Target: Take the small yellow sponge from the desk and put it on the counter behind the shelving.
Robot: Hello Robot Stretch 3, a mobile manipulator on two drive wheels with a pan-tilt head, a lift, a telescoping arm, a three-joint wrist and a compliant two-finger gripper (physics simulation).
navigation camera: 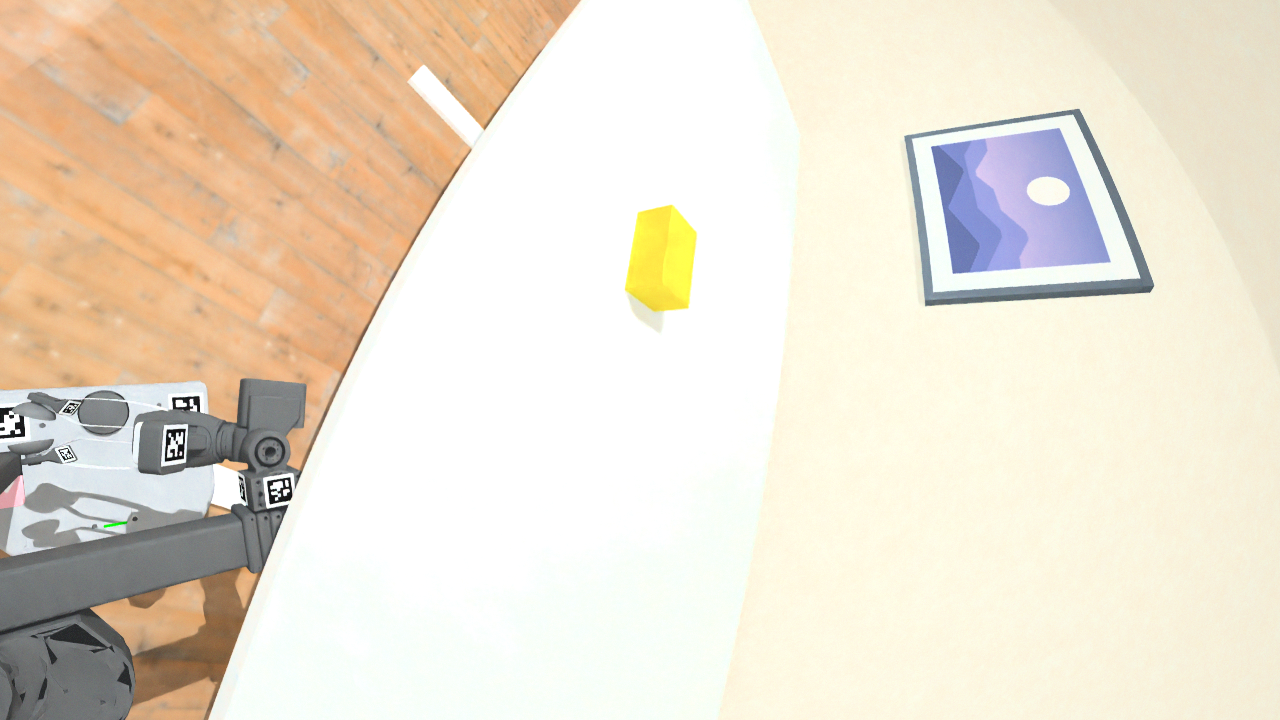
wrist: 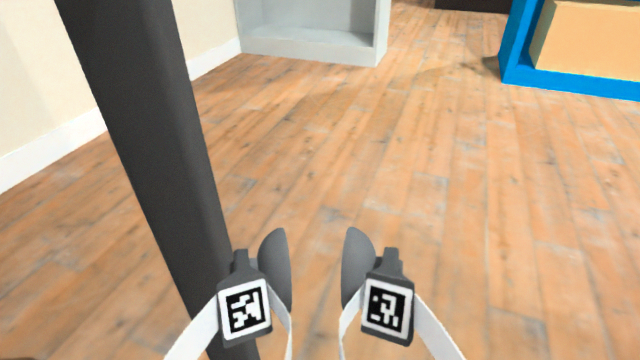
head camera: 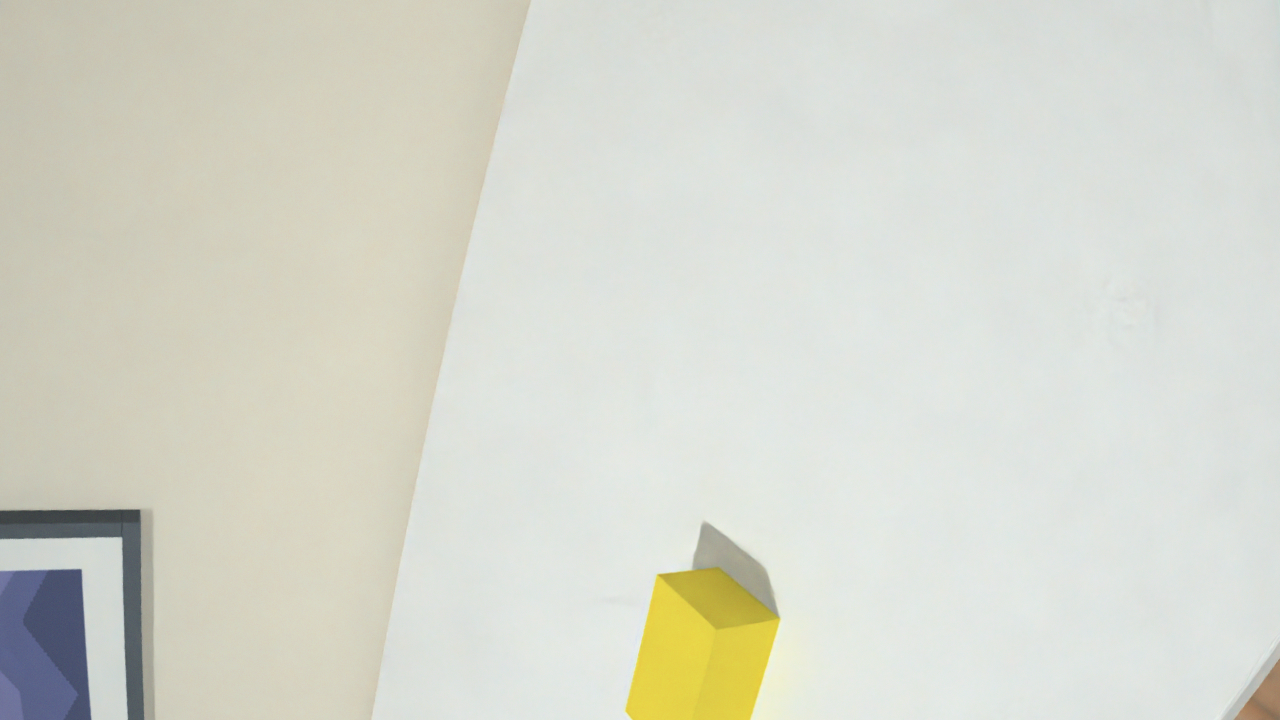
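Where they show: gripper, fingertip midpoint: (navigation camera: 14, 427) (wrist: 316, 255); robot's base, origin of the base link: (navigation camera: 105, 410).
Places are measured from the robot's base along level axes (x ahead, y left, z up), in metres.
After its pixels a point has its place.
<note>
The yellow sponge (head camera: 675, 658) {x 0.157, y -0.472, z 0.995 m} (navigation camera: 660, 259) {x 0.160, y -0.444, z 0.990 m} is a block on the white desk (head camera: 760, 268) {x -0.068, y -0.459, z 0.950 m} (navigation camera: 537, 429) {x 0.001, y -0.297, z 0.950 m}. In the head view it is at the bottom, partly cut off; in the navigation view it is above the middle. My gripper (navigation camera: 34, 429) {x 0.009, y 0.081, z 0.478 m} (wrist: 316, 255) {x 0.009, y 0.081, z 0.478 m} is open, its two fingertips apart with bare floor seen between them. In the navigation view it is folded back over the robot's base at the left, beyond the desk's long edge and well away from the sponge. I cannot make out the counter.
A blue shelf unit (wrist: 575, 87) {x 1.330, y 1.220, z 0.025 m} holding a tan box (wrist: 590, 42) {x 1.330, y 1.241, z 0.216 m} stands at the upper right of the wrist view. A pale grey shelf unit (wrist: 310, 51) {x 0.217, y 1.837, z 0.049 m} stands near the wall. A dark post (wrist: 150, 140) crosses the left side. A framed picture (head camera: 132, 617) {x 0.273, y -1.149, z 1.263 m} (navigation camera: 1020, 205) {x 0.363, y -1.199, z 1.490 m} hangs beside the desk.
</note>
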